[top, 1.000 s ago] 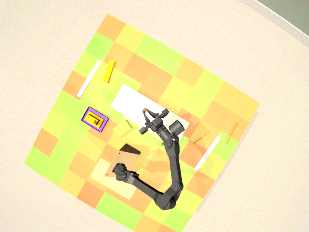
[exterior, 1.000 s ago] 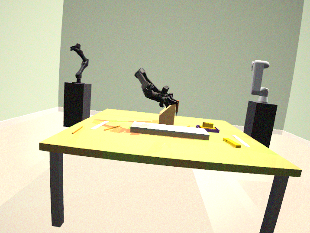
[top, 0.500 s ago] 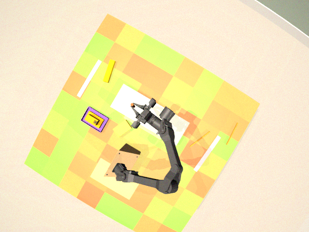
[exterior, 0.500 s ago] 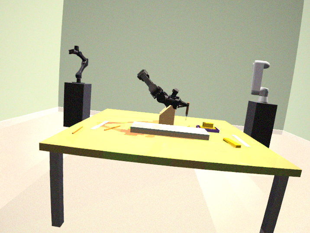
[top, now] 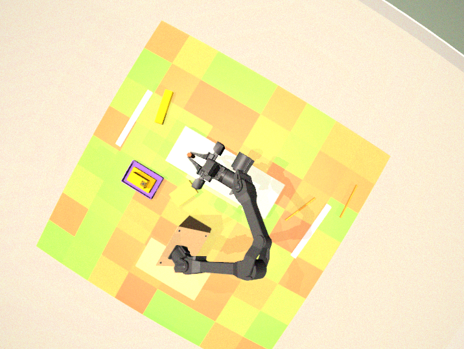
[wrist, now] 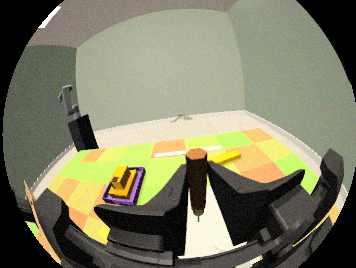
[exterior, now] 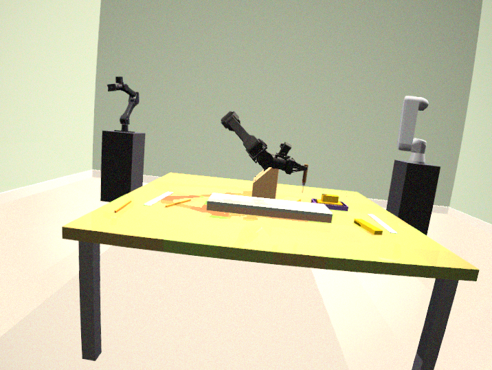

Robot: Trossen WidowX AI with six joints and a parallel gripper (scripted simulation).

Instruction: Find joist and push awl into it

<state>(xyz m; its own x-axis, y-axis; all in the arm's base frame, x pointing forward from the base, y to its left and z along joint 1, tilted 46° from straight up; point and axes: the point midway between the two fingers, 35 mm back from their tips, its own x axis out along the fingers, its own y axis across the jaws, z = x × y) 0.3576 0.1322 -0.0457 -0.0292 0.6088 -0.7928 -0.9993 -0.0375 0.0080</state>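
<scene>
The awl lies 6 cm below my gripper tip. Also, from my gripper tip: purple tray 22 cm behind, 17 cm to the left, 19 cm below; yellow bar 12 cm ahead, 26 cm to the left, 20 cm below; stud finder 23 cm behind, 15 cm to the left, 16 cm below.
</scene>
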